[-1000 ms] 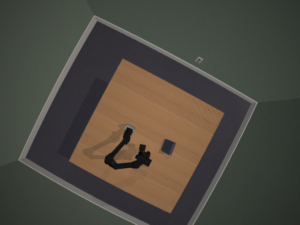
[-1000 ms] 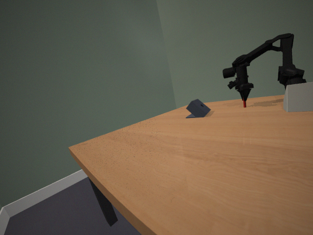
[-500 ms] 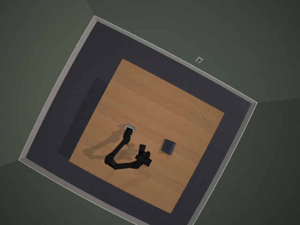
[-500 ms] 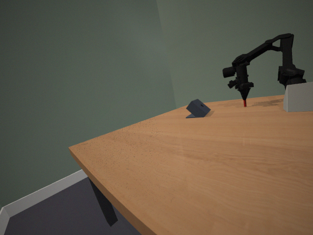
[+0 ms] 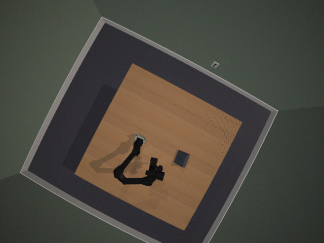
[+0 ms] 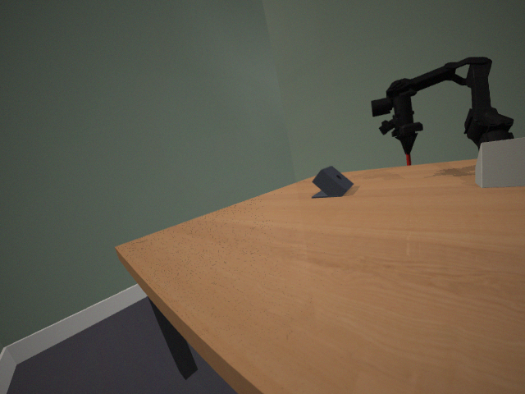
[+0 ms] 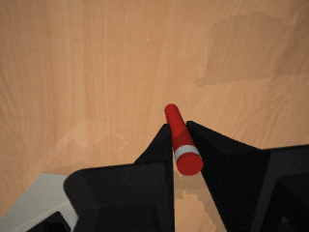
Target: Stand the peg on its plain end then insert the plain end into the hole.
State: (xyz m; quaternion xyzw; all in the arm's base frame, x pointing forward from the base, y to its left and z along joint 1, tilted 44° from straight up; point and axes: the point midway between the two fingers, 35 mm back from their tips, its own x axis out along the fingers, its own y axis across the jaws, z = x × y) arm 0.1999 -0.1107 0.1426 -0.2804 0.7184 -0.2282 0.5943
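My gripper tip is now 250 mm short of the dark sloped panel, 140 mm to the right of it and 60 mm above it. From my gripper tip the other things lie so: red peg (20 mm above).
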